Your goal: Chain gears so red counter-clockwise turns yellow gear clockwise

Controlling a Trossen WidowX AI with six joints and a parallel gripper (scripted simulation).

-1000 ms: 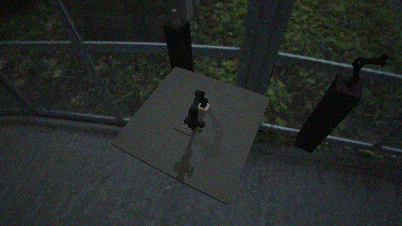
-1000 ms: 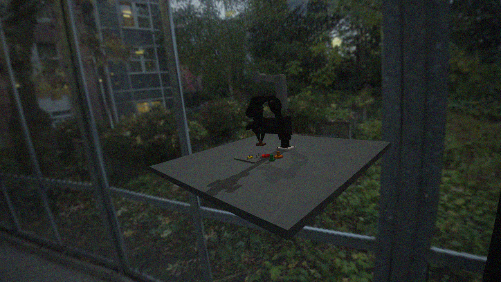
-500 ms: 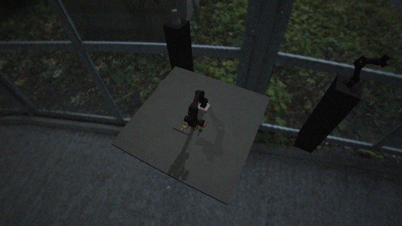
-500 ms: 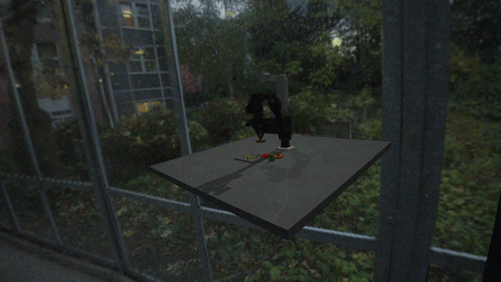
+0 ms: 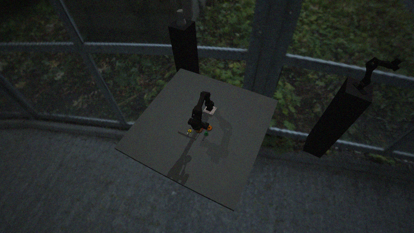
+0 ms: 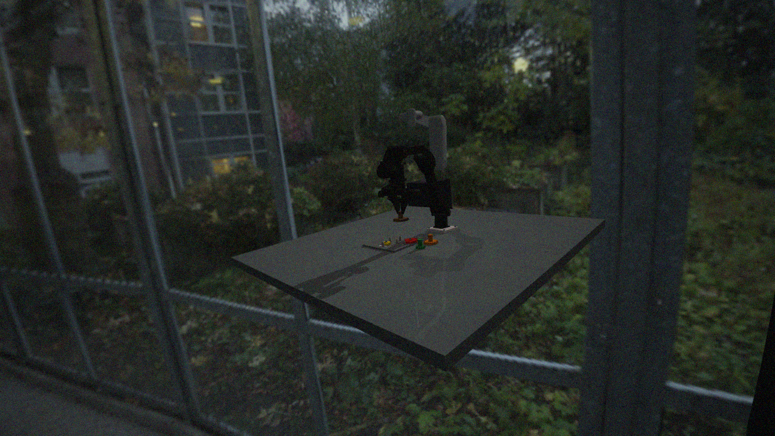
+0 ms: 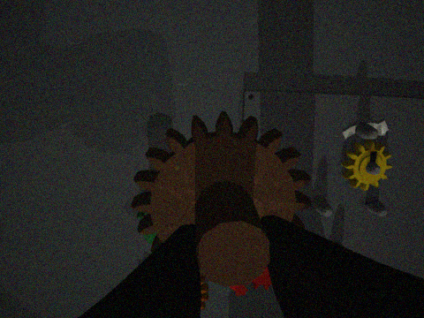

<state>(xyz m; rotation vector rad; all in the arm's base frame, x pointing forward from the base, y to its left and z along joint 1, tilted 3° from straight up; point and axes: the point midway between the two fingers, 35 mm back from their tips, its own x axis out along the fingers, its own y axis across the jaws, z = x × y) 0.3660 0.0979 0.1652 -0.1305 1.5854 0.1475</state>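
The green gear lies 15 cm below my gripper tip, 7 cm behind it and 3 cm to the left of it. Round my gripper tip: brownish gear (1 cm below); yellow gear (15 cm below, 13 cm to the right, 1 cm behind); red gear (15 cm below, 9 cm behind, 6 cm to the right).
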